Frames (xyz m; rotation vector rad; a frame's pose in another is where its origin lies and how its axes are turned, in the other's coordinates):
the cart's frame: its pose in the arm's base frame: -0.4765 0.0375 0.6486 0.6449 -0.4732 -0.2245
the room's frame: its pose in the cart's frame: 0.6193 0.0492 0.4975 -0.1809 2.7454 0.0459
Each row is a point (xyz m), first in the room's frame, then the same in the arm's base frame.
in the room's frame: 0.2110 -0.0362 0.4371
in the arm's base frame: 0.0364 -0.1637 0.8753
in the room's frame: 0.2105 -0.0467 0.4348
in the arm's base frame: 0.0356 -0.1733 0.8707
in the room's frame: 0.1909 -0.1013 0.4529
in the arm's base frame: 0.0654 -0.2189 0.8436
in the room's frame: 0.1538 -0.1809 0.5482
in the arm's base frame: 0.1680 -0.2614 0.7770
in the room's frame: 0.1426 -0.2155 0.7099
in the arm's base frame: 0.3039 -0.2298 0.6874
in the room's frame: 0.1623 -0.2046 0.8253
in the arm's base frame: 0.3814 -0.1667 0.6255
